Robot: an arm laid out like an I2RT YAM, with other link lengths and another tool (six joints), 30 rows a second.
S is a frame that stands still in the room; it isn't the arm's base.
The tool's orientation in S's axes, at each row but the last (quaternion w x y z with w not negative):
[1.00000 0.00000 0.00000 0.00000]
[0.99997 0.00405 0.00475 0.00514]
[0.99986 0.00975 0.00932 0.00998]
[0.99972 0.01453 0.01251 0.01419]
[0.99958 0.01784 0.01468 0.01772]
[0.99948 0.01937 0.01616 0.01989]
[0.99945 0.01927 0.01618 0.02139]
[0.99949 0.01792 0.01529 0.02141]
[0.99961 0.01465 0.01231 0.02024]
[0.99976 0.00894 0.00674 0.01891]
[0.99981 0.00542 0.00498 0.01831]
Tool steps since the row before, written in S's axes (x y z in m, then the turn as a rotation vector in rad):
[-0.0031 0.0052 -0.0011 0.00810 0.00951 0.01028]
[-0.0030 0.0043 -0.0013 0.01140 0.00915 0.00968]
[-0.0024 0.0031 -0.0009 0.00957 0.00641 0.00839]
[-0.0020 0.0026 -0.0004 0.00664 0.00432 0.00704]
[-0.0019 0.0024 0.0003 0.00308 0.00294 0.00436]
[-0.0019 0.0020 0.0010 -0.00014 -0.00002 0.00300]
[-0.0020 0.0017 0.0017 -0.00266 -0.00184 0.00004]
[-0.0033 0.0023 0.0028 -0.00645 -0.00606 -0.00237]
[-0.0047 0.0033 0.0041 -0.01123 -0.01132 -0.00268]
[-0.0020 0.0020 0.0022 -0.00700 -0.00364 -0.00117]
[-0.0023 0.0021 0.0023 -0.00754 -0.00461 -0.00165]
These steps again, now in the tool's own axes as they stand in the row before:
[-0.0031 0.0052 -0.0011 0.00810 0.00951 0.01028]
[-0.0029 0.0043 -0.0014 0.01140 0.00911 0.00971]
[-0.0023 0.0031 -0.0010 0.00954 0.00638 0.00844]
[-0.0019 0.0026 -0.0005 0.00659 0.00434 0.00708]
[-0.0018 0.0025 0.0002 0.00306 0.00299 0.00434]
[-0.0018 0.0021 0.0009 -0.00024 0.00010 0.00299]
[-0.0020 0.0018 0.0016 -0.00274 -0.00172 0.00002]
[-0.0033 0.0025 0.0026 -0.00663 -0.00586 -0.00236]
[-0.0047 0.0036 0.0039 -0.01162 -0.01094 -0.00264]
[-0.0020 0.0021 0.0021 -0.00712 -0.00339 -0.00120]
[-0.0022 0.0022 0.0023 -0.00769 -0.00435 -0.00168]

